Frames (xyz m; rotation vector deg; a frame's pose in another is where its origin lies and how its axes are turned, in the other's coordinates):
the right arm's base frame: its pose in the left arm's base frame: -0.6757 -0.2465 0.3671 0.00 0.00 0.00
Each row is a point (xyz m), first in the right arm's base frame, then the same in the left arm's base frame.
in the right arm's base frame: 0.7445 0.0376 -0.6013
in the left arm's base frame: 0.0688 -0.2089 -0.2342
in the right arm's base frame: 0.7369 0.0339 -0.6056
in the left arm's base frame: 0.0612 -0.2126 -0.2385
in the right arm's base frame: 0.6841 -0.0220 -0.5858
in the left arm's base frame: 0.0084 -0.2685 -0.2187
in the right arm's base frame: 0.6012 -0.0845 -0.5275
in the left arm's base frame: -0.0745 -0.3310 -0.1604
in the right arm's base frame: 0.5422 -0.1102 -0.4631
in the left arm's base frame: -0.1335 -0.3567 -0.0960
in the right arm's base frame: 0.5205 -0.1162 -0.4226
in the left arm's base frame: -0.1552 -0.3627 -0.0555
